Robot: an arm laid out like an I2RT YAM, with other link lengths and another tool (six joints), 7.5 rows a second.
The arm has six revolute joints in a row. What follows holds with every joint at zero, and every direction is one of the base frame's.
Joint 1 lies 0.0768 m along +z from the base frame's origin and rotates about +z.
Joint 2 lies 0.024 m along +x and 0.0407 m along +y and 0.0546 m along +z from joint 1 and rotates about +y.
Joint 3 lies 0.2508 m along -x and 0.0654 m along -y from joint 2 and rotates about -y.
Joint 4 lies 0.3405 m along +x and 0.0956 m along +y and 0.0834 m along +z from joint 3 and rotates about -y.
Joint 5 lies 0.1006 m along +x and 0.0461 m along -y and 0.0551 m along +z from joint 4 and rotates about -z.
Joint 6 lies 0.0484 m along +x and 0.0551 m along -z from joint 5 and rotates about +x.
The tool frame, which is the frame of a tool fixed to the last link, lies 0.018 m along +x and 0.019 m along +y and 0.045 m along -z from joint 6; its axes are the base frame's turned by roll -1.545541, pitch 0.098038 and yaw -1.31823 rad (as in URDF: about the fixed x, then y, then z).
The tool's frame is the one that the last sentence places.
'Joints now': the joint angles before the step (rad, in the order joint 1, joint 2, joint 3, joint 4, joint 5, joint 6). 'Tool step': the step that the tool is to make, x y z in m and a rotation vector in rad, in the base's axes. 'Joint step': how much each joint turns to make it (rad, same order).
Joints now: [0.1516, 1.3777, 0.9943, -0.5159, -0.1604, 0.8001]
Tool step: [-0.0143, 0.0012, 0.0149, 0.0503, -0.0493, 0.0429]
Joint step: [0.0001, -0.0837, -0.0478, 0.0193, -0.0599, -0.0056]
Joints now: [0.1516, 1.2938, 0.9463, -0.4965, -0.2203, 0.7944]
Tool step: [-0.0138, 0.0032, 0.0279, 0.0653, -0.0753, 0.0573]
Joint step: [0.0034, -0.0911, -0.0223, 0.0151, -0.0756, -0.0019]
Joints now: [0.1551, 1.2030, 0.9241, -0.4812, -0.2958, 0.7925]
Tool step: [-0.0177, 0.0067, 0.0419, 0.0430, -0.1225, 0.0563]
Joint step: [0.0203, -0.1118, -0.0005, 0.0146, -0.0419, -0.0064]
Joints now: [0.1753, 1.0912, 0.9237, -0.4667, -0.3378, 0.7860]
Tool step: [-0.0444, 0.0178, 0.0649, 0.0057, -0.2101, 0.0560]
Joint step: [0.0842, -0.1922, 0.0097, -0.0020, 0.0442, -0.0210]
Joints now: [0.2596, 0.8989, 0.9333, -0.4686, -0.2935, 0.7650]
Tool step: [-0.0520, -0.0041, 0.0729, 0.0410, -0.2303, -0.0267]
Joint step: [0.0474, -0.1965, 0.0393, -0.0032, 0.0778, -0.0007]
